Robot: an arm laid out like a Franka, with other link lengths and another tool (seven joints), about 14 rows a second.
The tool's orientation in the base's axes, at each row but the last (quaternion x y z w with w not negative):
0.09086, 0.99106, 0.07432, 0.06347
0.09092, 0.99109, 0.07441, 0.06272
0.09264, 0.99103, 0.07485, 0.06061
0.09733, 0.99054, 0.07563, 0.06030
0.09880, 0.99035, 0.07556, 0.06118
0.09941, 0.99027, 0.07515, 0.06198
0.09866, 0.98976, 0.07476, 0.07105
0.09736, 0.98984, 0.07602, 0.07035
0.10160, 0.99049, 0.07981, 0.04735
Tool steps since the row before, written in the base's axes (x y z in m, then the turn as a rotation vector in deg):
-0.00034, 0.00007, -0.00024, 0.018, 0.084, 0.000
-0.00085, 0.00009, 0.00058, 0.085, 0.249, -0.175
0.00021, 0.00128, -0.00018, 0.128, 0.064, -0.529
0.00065, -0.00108, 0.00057, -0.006, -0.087, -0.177
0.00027, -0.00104, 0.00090, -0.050, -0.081, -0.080
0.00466, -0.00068, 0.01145, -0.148, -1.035, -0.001
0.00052, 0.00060, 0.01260, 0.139, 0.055, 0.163
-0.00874, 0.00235, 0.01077, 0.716, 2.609, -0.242
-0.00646, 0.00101, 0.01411, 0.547, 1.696, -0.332
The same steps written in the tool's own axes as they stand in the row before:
0.00037, -0.00003, 0.00020, -0.002, 0.085, 0.014
0.00078, 0.00003, -0.00067, -0.016, 0.229, 0.217
0.00006, 0.00125, 0.00038, -0.056, 0.000, 0.545
-0.00091, -0.00084, -0.00062, 0.007, -0.114, 0.161
-0.00057, -0.00081, -0.00099, 0.041, -0.101, 0.061
-0.00591, 0.00206, -0.01068, -0.069, -1.031, -0.161
-0.00197, 0.00272, -0.01217, -0.144, 0.105, -0.131
0.00763, 0.00246, -0.01156, -0.134, 2.620, 0.704
0.00541, 0.00209, -0.01443, -0.153, 1.690, 0.638

